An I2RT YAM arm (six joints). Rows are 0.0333 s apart.
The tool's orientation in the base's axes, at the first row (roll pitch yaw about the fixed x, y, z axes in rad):
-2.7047 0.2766 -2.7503
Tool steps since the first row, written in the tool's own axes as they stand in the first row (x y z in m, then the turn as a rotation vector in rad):
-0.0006 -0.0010 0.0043 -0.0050 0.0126 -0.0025
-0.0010 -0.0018 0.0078 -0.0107 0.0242 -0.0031
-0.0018 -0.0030 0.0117 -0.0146 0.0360 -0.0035
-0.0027 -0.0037 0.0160 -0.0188 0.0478 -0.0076
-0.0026 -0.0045 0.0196 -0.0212 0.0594 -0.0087
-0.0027 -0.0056 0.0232 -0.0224 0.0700 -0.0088
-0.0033 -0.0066 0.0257 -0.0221 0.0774 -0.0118
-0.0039 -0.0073 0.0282 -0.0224 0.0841 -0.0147
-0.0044 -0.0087 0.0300 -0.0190 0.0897 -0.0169
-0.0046 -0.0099 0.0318 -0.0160 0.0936 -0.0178
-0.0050 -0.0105 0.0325 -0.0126 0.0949 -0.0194
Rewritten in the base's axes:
0.0024 -0.0019 -0.0032 0.0005 0.0137 -0.0016
0.0044 -0.0035 -0.0058 0.0025 0.0262 -0.0042
0.0069 -0.0055 -0.0085 0.0030 0.0381 -0.0076
0.0095 -0.0070 -0.0117 0.0023 0.0513 -0.0077
0.0110 -0.0088 -0.0145 0.0013 0.0627 -0.0108
0.0128 -0.0108 -0.0172 -0.0002 0.0725 -0.0147
0.0145 -0.0122 -0.0188 -0.0034 0.0799 -0.0152
0.0162 -0.0134 -0.0205 -0.0059 0.0867 -0.0153
0.0177 -0.0150 -0.0214 -0.0111 0.0911 -0.0166
0.0189 -0.0165 -0.0224 -0.0151 0.0937 -0.0182
0.0196 -0.0171 -0.0227 -0.0190 0.0940 -0.0183

